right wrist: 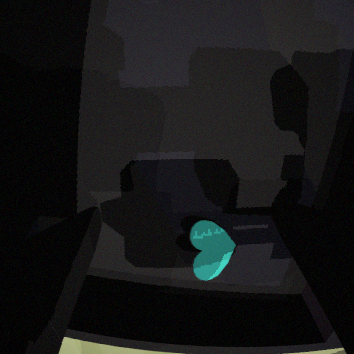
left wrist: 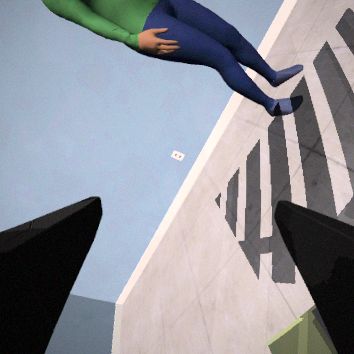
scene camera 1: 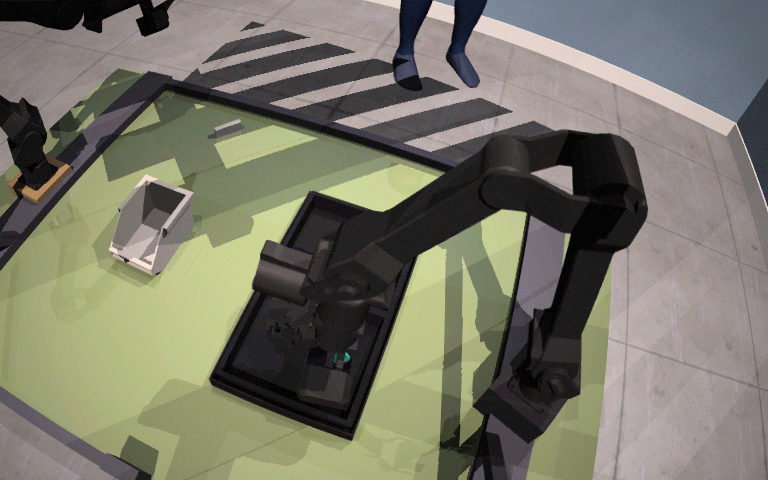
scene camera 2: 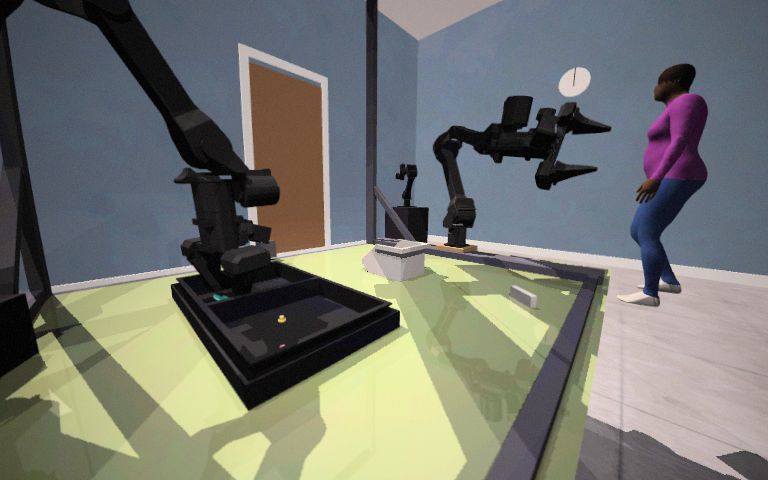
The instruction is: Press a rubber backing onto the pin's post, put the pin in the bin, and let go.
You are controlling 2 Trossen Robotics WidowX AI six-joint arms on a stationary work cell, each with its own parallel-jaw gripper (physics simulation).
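Seen in the pictures: left gripper, fingertip midpoint: (left wrist: 189,207) (scene camera 2: 604,149); right gripper, fingertip midpoint: (right wrist: 187,211) (scene camera 1: 325,363) (scene camera 2: 230,297); left arm's base, origin of the base link: (scene camera 1: 38,175) (scene camera 2: 456,245); right arm's base, origin of the base link: (scene camera 1: 536,385).
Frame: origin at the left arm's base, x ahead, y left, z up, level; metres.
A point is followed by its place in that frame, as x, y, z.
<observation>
The teal heart-shaped pin (scene camera 1: 346,357) @(0.688, -0.048, -0.014) (scene camera 2: 219,296) @(0.683, -0.052, -0.015) (right wrist: 212,250) @(0.680, -0.048, -0.019) lies in one compartment of the black tray (scene camera 1: 283,408) @(0.638, -0.152, -0.030) (scene camera 2: 322,353) @(0.642, 0.214, -0.012). My right gripper (scene camera 2: 229,287) @(0.664, -0.064, -0.025) (right wrist: 187,211) @(0.664, -0.064, -0.025) is open and low over it, with the heart between and beyond its spread fingertips, not gripped. In scene camera 1 the arm hides its fingertips. A small yellow stepped piece (scene camera 2: 282,319) @(0.631, 0.085, -0.023), perhaps the rubber backing, sits in the tray's nearer compartment in scene camera 2. The pale grey bin (scene camera 1: 176,240) @(0.357, 0.013, -0.012) (scene camera 2: 403,267) @(0.345, 0.066, 0.000) stands apart from the tray. My left gripper (scene camera 2: 603,148) @(0.085, 0.369, 0.258) (left wrist: 189,207) @(0.085, 0.369, 0.258) is open and empty, raised high.
A tiny pink piece (scene camera 2: 282,345) @(0.663, 0.161, -0.018) lies near the yellow one. A divider and raised walls bound the tray's compartments. A small grey block (scene camera 1: 227,128) @(0.279, 0.292, -0.015) (scene camera 2: 523,296) @(0.286, 0.302, -0.018) lies near the dark table frame (scene camera 1: 305,121) @(0.412, 0.382, -0.016). The right arm reaches across the tray in scene camera 1.
</observation>
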